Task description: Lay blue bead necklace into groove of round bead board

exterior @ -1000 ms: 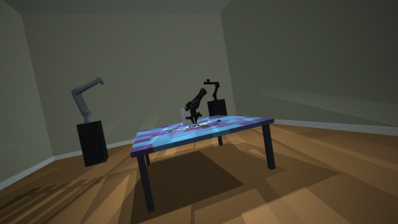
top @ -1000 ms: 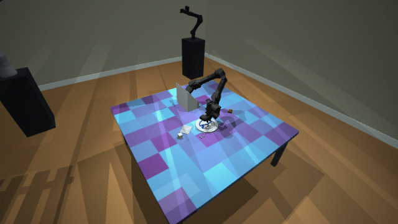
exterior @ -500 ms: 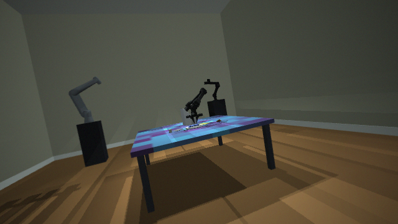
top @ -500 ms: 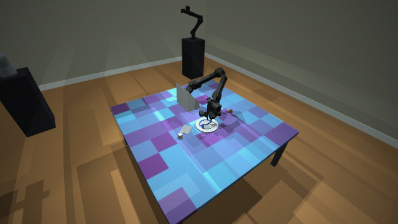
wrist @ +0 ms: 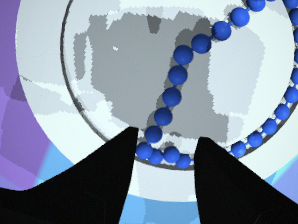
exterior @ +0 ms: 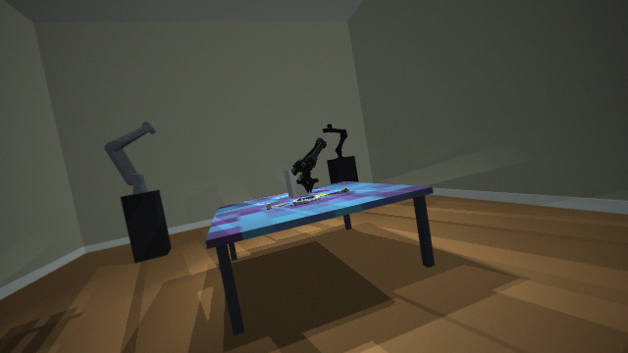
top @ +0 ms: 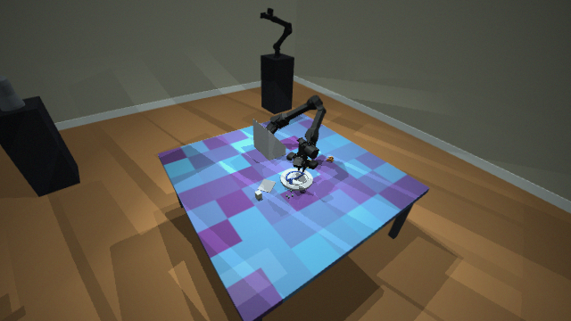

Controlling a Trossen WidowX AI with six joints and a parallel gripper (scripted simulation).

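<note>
Right now my gripper tip is 4 cm above the round white bead board and 3 cm to the left of it. Also, from my gripper tip: cream cube (30 cm to the right, 3 cm below, 2 cm behind); then yellow patch (13 cm to the left, 10 cm behind, 5 cm below); then flat grey square (21 cm to the right, 7 cm behind, 5 cm below).
</note>
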